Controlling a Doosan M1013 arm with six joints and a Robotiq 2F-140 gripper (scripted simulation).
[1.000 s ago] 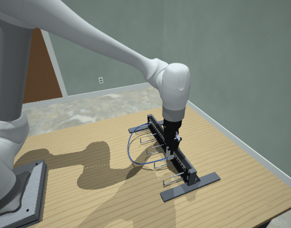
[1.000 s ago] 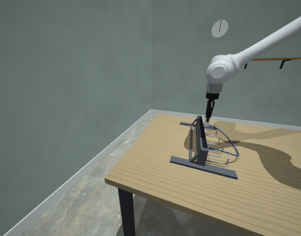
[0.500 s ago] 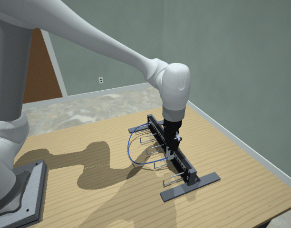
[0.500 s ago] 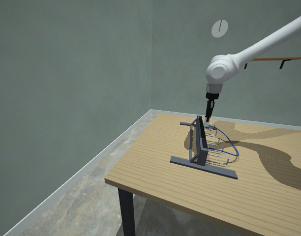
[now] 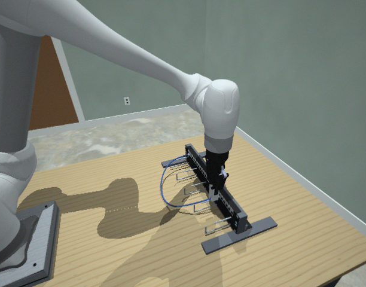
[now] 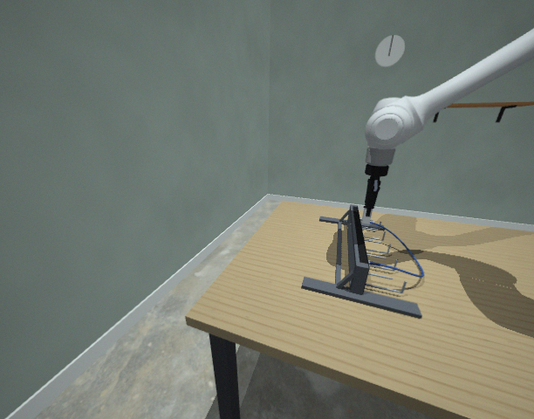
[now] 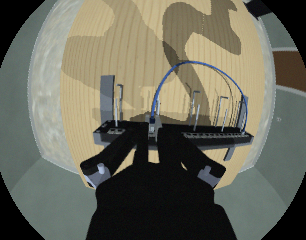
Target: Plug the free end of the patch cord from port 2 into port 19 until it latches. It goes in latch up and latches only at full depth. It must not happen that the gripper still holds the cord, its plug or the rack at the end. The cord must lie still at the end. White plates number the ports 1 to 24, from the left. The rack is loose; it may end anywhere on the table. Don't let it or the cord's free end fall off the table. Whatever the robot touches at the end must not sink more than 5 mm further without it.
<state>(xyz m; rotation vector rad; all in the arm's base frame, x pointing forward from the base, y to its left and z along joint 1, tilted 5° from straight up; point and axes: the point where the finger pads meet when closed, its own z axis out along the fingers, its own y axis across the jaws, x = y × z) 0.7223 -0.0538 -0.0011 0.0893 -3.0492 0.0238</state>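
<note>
Now: the cord plug 1 cm ahead of my hand and 3 cm below it.
</note>
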